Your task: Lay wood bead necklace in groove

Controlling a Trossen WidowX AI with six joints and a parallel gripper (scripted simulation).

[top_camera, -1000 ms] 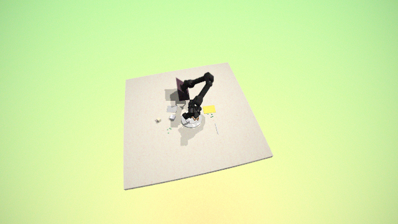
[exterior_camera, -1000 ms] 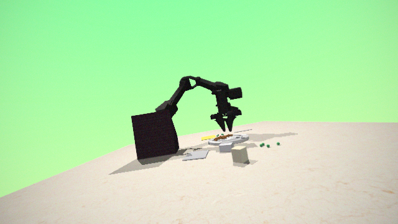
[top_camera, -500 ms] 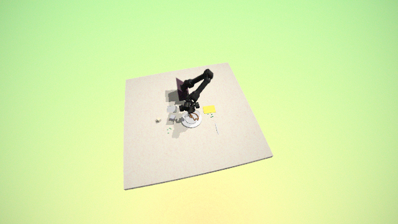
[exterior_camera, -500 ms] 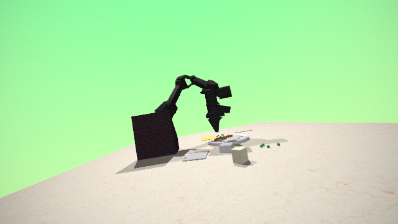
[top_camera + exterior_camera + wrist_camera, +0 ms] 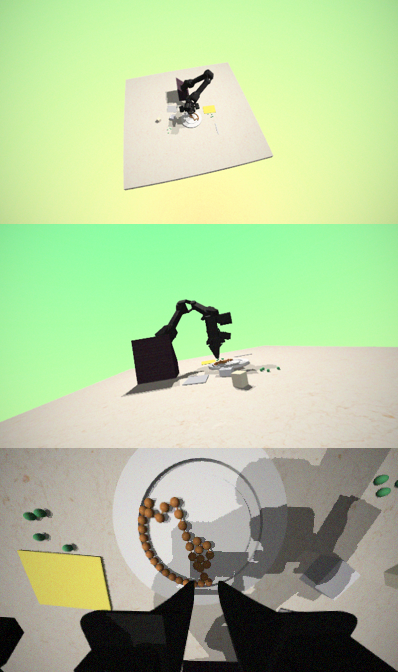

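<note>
Now: the round white bead board 50 mm ahead of my gripper tip, 10 mm to the left of it and 30 mm below it. Round my gripper tip: thin white strip: 200 mm ahead, 230 mm to the left, 40 mm below; then yellow card: 40 mm behind, 200 mm to the left, 40 mm below; then grey flat plate: 110 mm behind, 170 mm to the right, 40 mm below.
</note>
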